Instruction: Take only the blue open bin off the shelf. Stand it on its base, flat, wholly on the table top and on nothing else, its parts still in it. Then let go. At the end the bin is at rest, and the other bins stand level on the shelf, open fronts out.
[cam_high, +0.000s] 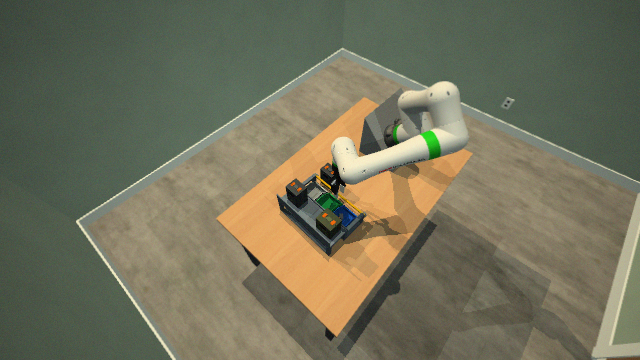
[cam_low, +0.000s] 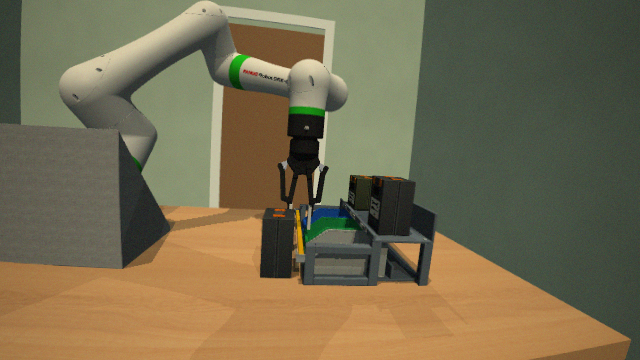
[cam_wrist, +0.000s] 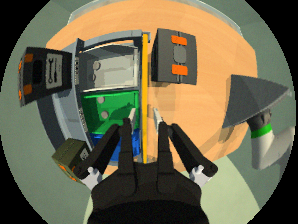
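My gripper is now 3 cm above the yellow rod. From my hand the other things lie so: green bin (10 cm ahead, 5 cm below, 2 cm to the right); grey bin (13 cm to the right, 8 cm ahead, 5 cm below); black box (11 cm to the right, 7 cm behind, 3 cm below).
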